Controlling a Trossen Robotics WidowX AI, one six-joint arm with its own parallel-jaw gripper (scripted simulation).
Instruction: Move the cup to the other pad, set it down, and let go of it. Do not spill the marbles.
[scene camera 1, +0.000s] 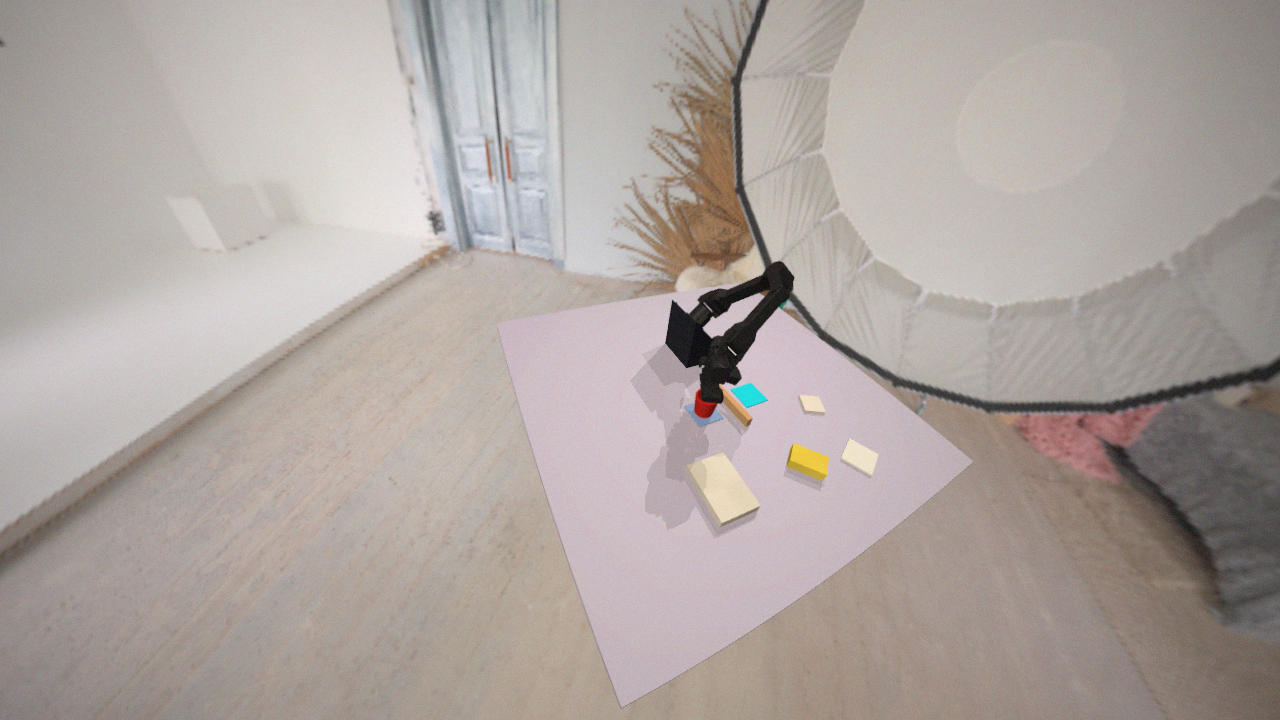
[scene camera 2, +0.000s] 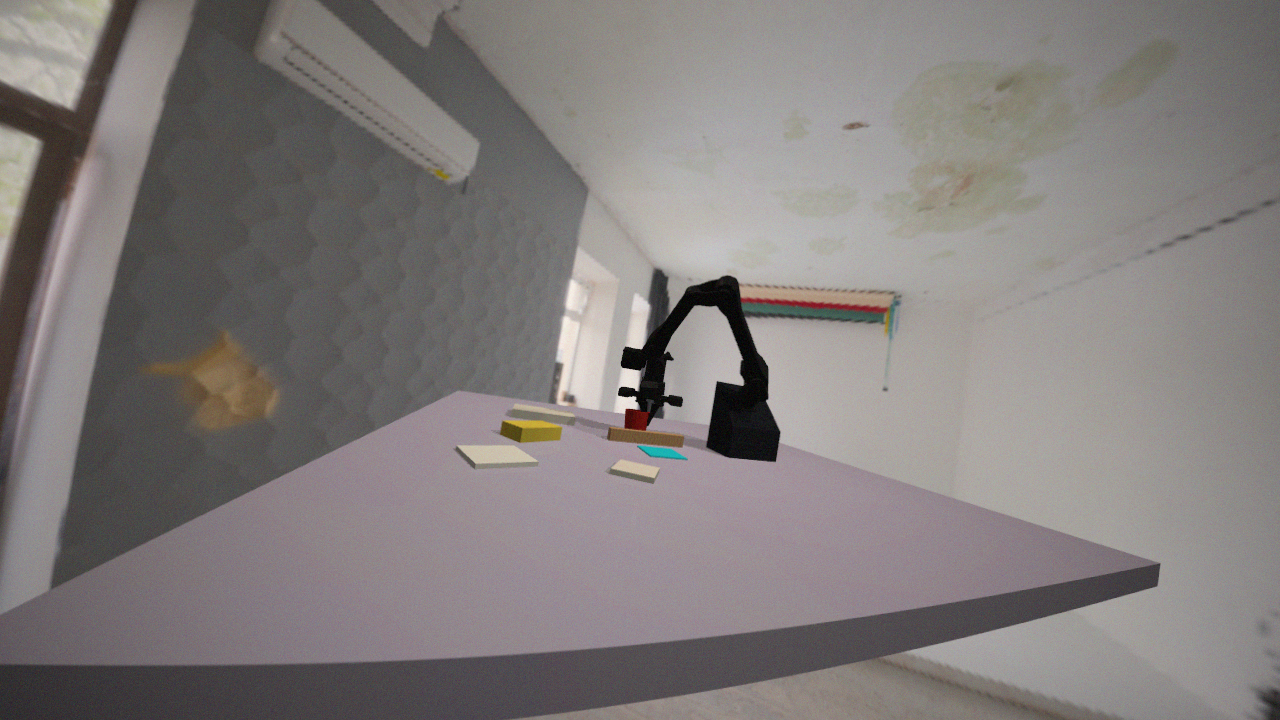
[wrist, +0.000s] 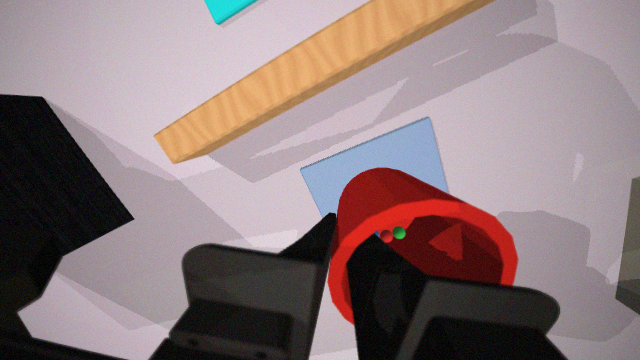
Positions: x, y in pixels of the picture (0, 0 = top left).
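My gripper: visible in scene camera 1 (704, 397), scene camera 2, wrist view. Gripper, same spot: (scene camera 2: 657, 403) and (wrist: 245, 313).
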